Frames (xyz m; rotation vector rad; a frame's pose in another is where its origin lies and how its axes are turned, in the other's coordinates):
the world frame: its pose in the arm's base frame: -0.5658 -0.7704 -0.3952 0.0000 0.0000 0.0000
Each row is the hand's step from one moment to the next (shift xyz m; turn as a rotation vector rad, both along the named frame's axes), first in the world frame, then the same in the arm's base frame.
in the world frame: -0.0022 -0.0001 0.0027 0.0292 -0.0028 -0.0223
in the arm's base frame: -0.0022 -0.0001 0.0027 0.0292 -0.0028 -0.0223
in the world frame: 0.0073 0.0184 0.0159 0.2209 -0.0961 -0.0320
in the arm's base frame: 0.0073 0.0184 0.0159 0.2209 -0.0961 -0.0320
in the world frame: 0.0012 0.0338 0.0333 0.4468 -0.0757 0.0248
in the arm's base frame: 0.0012 0.0338 0.0333 0.4468 -0.0757 0.0248
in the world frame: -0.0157 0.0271 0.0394 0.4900 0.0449 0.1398
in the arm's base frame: -0.0157 0.0271 0.0394 0.4900 0.0449 0.1398
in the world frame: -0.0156 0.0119 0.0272 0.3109 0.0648 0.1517
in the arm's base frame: -0.0156 0.0119 0.0272 0.3109 0.0648 0.1517
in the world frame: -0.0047 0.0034 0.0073 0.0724 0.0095 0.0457
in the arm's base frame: -0.0047 0.0034 0.0073 0.0724 0.0095 0.0457
